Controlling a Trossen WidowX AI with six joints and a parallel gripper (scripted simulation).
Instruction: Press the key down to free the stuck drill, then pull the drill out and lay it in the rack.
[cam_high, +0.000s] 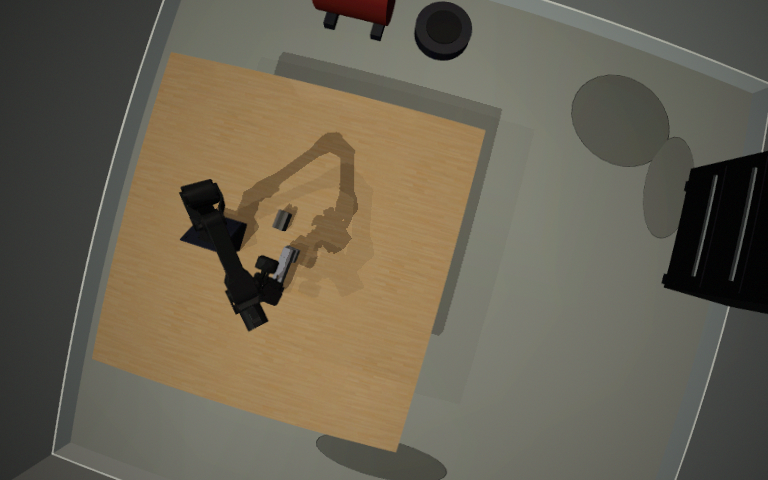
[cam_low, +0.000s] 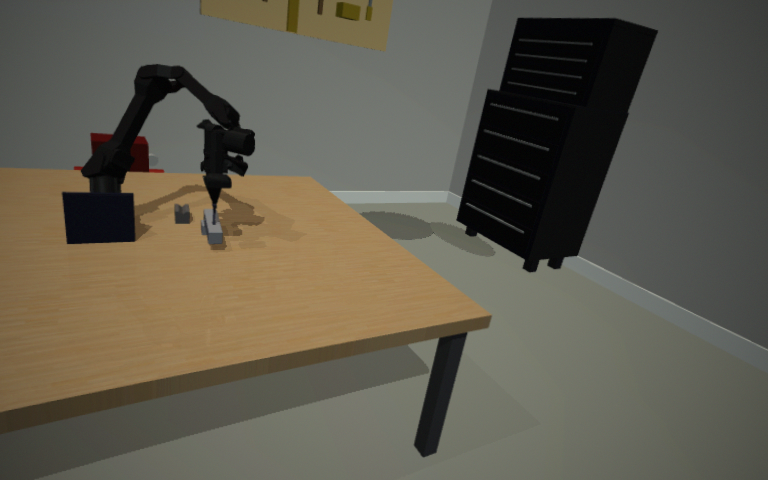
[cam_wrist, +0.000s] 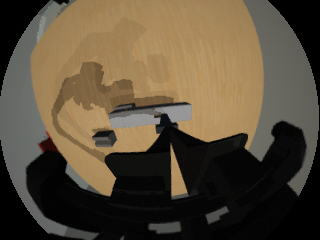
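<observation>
Right now the dark key is 3 cm below my gripper tip. The rest, counted from my gripper tip: grey holder block: 9 cm below, 4 cm to the left; then rack: 21 cm to the left, 11 cm below, 6 cm behind; then drill: 8 cm below, 5 cm to the left.
</observation>
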